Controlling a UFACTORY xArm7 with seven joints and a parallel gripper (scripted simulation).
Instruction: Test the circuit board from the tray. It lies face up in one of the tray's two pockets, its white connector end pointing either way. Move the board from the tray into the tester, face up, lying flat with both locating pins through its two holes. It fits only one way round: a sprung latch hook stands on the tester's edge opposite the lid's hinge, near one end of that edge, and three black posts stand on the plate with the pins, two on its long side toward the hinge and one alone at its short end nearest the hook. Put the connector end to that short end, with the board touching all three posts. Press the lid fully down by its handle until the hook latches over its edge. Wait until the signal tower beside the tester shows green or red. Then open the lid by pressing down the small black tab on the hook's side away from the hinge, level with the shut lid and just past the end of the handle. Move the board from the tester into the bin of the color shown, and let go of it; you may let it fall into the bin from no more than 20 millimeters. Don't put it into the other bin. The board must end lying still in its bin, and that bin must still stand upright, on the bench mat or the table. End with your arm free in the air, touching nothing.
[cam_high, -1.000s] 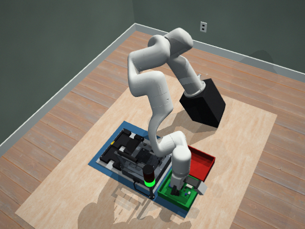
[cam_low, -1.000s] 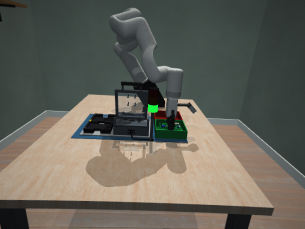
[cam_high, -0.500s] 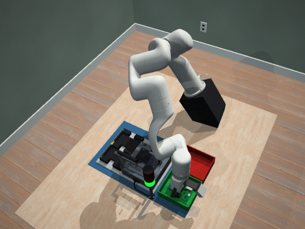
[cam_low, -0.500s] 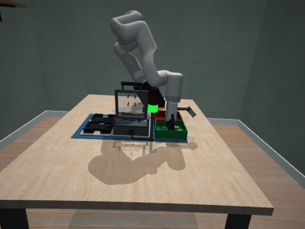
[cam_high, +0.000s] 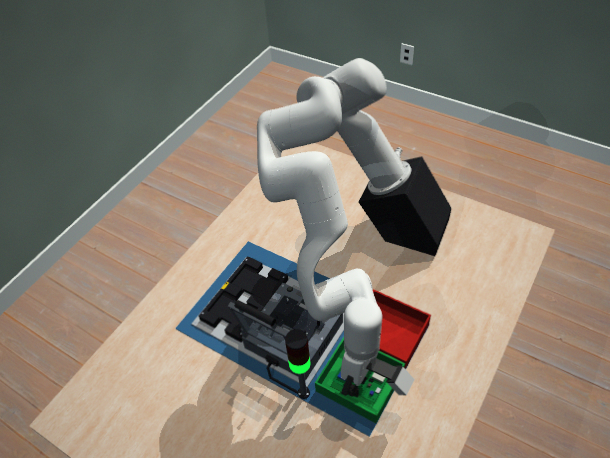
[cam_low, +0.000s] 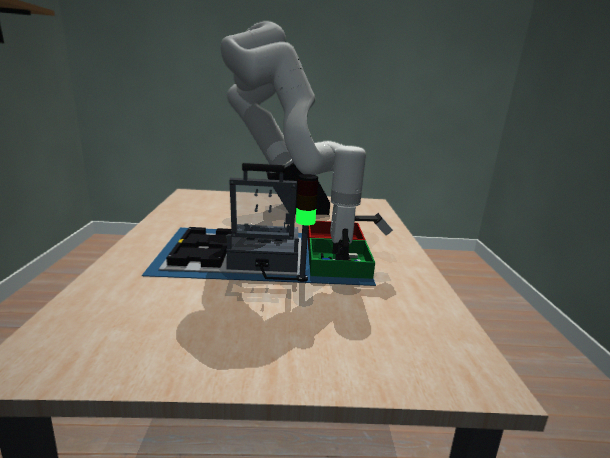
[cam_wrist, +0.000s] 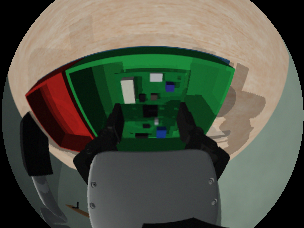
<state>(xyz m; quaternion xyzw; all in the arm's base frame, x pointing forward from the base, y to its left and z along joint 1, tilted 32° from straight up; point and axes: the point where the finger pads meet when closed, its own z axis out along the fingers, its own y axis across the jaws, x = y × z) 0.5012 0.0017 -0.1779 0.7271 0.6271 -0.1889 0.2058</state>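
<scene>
Right now the green bin is 1 cm below my hand. Round my hand: green circuit board: 1 cm below; then tester plate: 7 cm behind, 19 cm to the right, 4 cm above; then red bin: 15 cm behind, 2 cm to the left, 1 cm below.
</scene>
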